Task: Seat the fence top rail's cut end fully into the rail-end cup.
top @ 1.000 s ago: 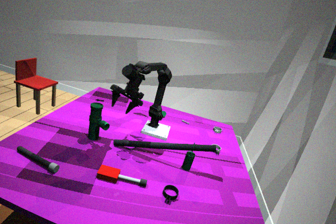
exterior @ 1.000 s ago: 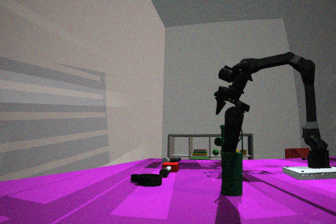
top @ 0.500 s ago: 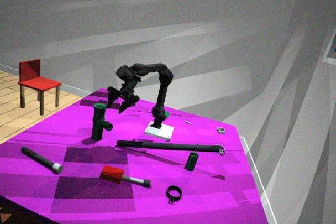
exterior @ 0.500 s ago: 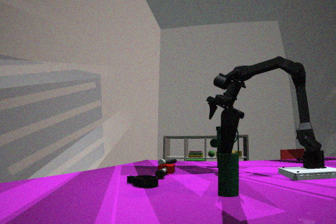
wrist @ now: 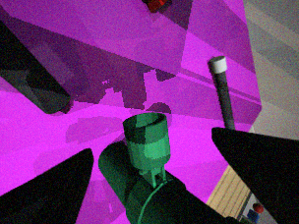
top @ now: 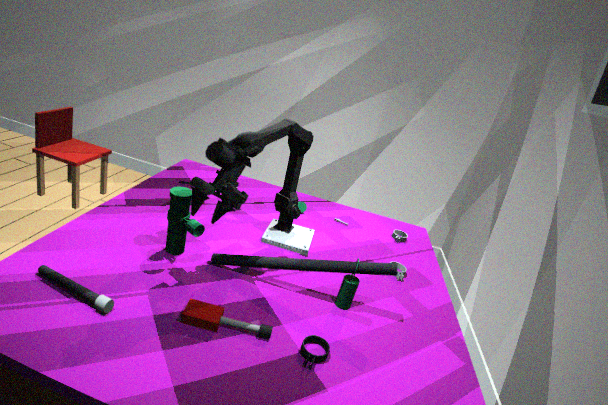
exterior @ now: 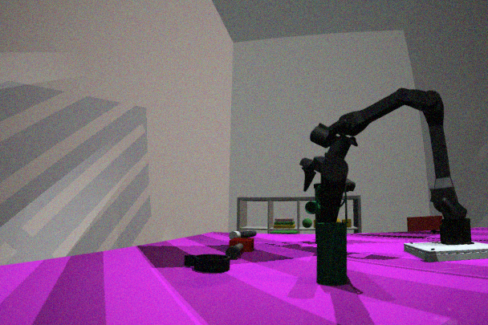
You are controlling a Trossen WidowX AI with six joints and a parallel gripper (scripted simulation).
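Right now the green rail-end cup is 3 cm to the right of my gripper tip, 3 cm below it and 1 cm ahead of it. The rest, counted from my gripper tip: short green post 45 cm to the left, 9 cm behind, 5 cm below.
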